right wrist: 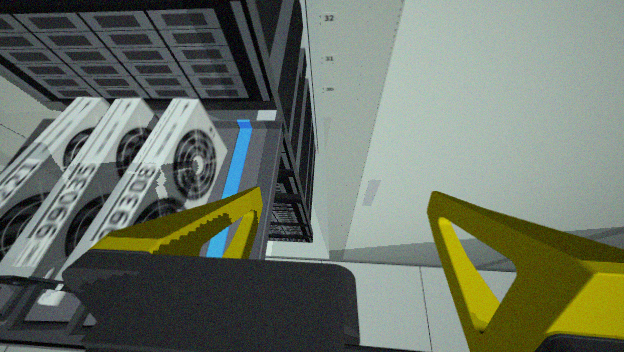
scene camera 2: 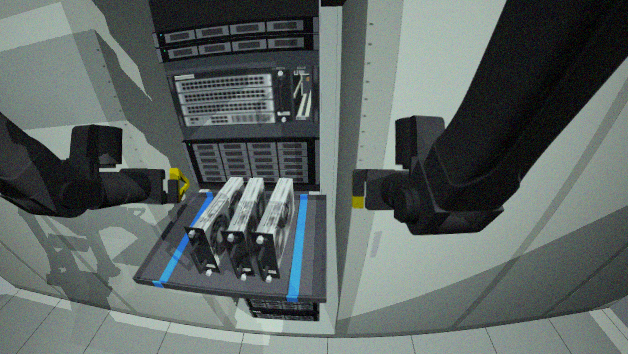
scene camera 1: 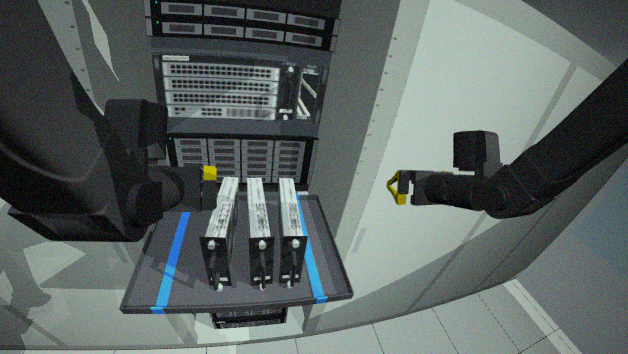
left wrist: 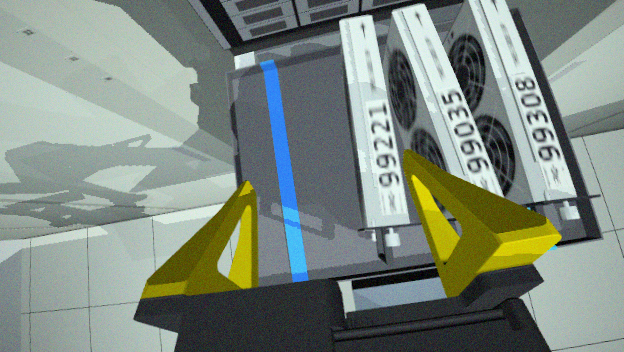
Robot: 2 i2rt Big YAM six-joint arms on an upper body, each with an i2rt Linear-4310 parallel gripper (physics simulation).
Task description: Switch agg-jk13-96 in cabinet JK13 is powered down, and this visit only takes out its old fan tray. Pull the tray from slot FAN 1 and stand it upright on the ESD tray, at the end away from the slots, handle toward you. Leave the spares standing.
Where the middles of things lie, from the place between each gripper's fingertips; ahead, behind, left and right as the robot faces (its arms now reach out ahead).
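The grey shelf (scene camera 1: 190,288) is 70 mm ahead of my left hand, 100 mm to the right of it and 250 mm below it. Going by its middle, the shelf is nearer to my left hand than to my right hand.
My right hand, measured from the grey shelf, is 25 cm above it, 7 cm short of it and 37 cm to the right of it.
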